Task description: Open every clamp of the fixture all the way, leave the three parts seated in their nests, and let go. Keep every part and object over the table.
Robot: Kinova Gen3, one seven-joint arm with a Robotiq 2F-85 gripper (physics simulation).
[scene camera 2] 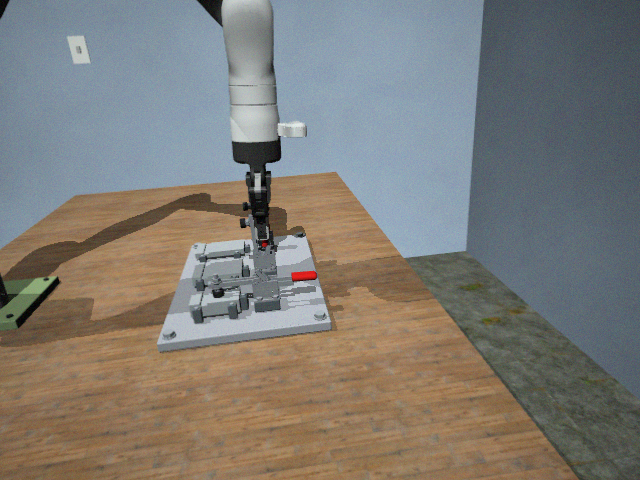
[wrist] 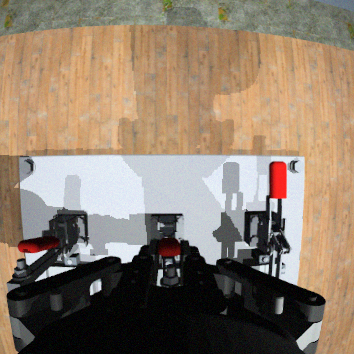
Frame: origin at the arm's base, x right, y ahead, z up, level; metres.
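Seen in the pictures: gripper, fingertip midpoint: (scene camera 2: 262, 237) (wrist: 168, 250).
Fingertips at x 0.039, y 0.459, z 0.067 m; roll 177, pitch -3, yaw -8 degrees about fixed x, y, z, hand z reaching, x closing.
Observation:
Pixels of each thing's top centre, then the offset from my fingertips to it. "spot": a spot on its surface instead. Level surfaces: height alone.
- light grey fixture plate, top centre: (wrist: 167, 254) (scene camera 2: 248, 275) dx -0.003, dy -0.032, dz -0.067 m
- middle clamp's red handle, top centre: (wrist: 169, 252) (scene camera 2: 266, 224) dx +0.001, dy +0.008, dz +0.023 m
- far clamp's red handle, surface spot: (wrist: 38, 244) spot: dx -0.100, dy +0.020, dz +0.013 m
- middle part, top centre: (scene camera 2: 218, 267) dx -0.008, dy -0.079, dz -0.046 m
- far part, top centre: (scene camera 2: 220, 246) dx -0.118, dy -0.073, dz -0.051 m
- table, surface height: dz -0.082 m
The light grey fixture plate (scene camera 2: 242, 334) (wrist: 115, 170) lies on the table. My gripper (scene camera 2: 263, 242) (wrist: 168, 250) is shut on the middle clamp's red handle (scene camera 2: 264, 244) (wrist: 169, 246), which stands raised. In the scene view, two clamp arms are up, with black-tipped spindles (scene camera 2: 245, 206) (scene camera 2: 242, 223) beside the fingers. The far clamp's red handle (wrist: 38, 244) is swung back at left in the wrist view. The near clamp's red handle (scene camera 2: 303, 275) (wrist: 278, 180) lies flat outward, its arm over the near part (scene camera 2: 216, 308). The middle part (scene camera 2: 223, 268) and far part (scene camera 2: 222, 252) sit in their nests.
A green block-like plate (scene camera 2: 32, 300) with dark holes stands on the table (scene camera 2: 289, 403) at the left in the scene view. The table's right edge drops to a grey-green floor (scene camera 2: 496, 310). A blue wall (scene camera 2: 382, 103) stands behind.

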